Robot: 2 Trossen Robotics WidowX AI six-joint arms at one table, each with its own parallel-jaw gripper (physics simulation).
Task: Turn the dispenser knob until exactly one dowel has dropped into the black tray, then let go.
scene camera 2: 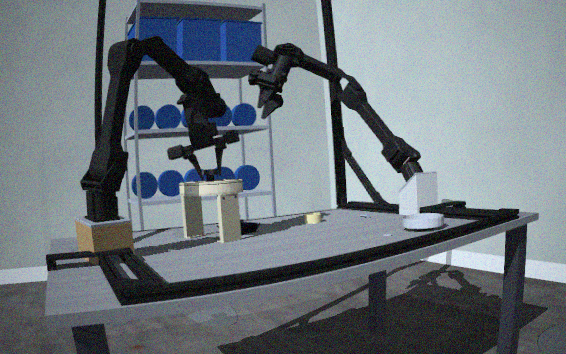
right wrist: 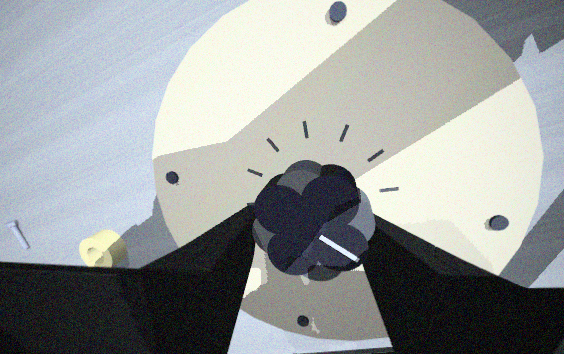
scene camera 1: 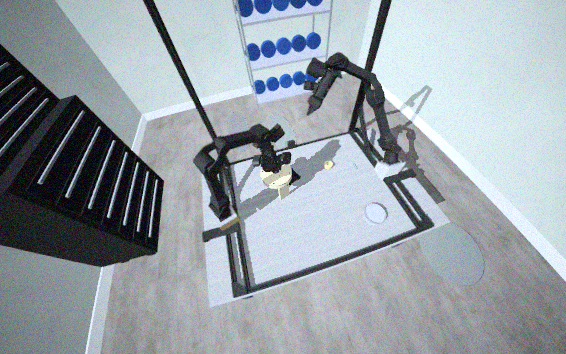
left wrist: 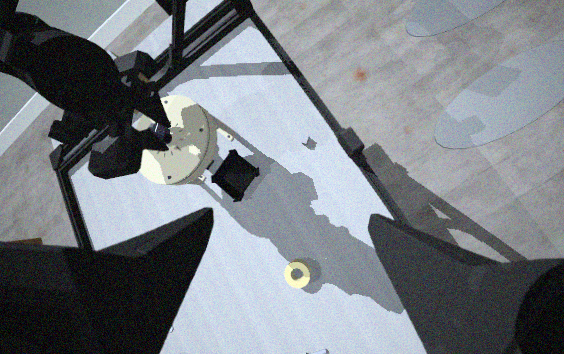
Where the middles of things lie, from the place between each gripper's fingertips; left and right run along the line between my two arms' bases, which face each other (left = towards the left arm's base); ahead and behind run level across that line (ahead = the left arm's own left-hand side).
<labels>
I see the cream round dispenser (scene camera 2: 223, 186) 1 cm to the right of my right hand, 1 cm below it and 1 cm ahead of it. Also, from my right hand: yellow ring (right wrist: 105, 248): 32 cm to the left, 14 cm below, 4 cm behind.
Right now the cream round dispenser is 24 cm to the right of my left hand, 19 cm below it and 16 cm ahead of it. Round my left hand: yellow ring: 32 cm below, 12 cm ahead, 9 cm to the left.
</labels>
